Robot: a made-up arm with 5 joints. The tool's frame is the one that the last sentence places.
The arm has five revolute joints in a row. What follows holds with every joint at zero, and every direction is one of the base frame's.
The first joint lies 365 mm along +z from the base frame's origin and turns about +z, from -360 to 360 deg.
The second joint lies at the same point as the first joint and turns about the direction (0, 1, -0.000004), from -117.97 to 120 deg.
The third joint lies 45 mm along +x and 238 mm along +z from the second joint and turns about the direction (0, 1, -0.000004), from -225 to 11 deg.
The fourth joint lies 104 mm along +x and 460 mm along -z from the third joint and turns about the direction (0, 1, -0.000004), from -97 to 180 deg.
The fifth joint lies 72 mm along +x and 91 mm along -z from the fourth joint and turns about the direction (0, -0.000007, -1), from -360 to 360 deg.
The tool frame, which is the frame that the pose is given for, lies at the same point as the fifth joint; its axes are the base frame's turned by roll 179.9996, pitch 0 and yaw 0 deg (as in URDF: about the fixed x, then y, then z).
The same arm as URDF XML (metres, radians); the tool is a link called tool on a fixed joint. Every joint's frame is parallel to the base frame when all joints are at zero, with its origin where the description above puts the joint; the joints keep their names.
<robot name="arm">
<joint name="tool_joint" type="fixed"><parent link="link5"/><child link="tool"/><origin xyz="0 0 0" rpy="3.1416 0 0"/></joint>
<joint name="joint 5" type="revolute"><parent link="link4"/><child link="link5"/><origin xyz="0.072 0 -0.091"/><axis xyz="0 0 -1"/><limit lower="-6.2832" upper="6.2832"/></joint>
<joint name="joint 4" type="revolute"><parent link="link3"/><child link="link4"/><origin xyz="0.104 0 -0.46"/><axis xyz="0 1 0"/><limit lower="-1.693" upper="3.1416"/></joint>
<joint name="joint 3" type="revolute"><parent link="link2"/><child link="link3"/><origin xyz="0.045 0 0.238"/><axis xyz="0 1 0"/><limit lower="-3.927" upper="0.192"/></joint>
<joint name="joint 2" type="revolute"><parent link="link1"/><child link="link2"/><origin xyz="0 0 0"/><axis xyz="0 1 0"/><limit lower="-2.059" upper="2.0944"/></joint>
<joint name="joint 1" type="revolute"><parent link="base"/><child link="link1"/><origin xyz="0 0 0.365"/><axis xyz="0 0 1"/><limit lower="-6.2832" upper="6.2832"/></joint>
<link name="base"/>
<link name="link1"/>
<link name="link2"/>
<link name="link3"/>
<link name="link4"/>
<link name="link5"/>
<link name="tool"/>
</robot>

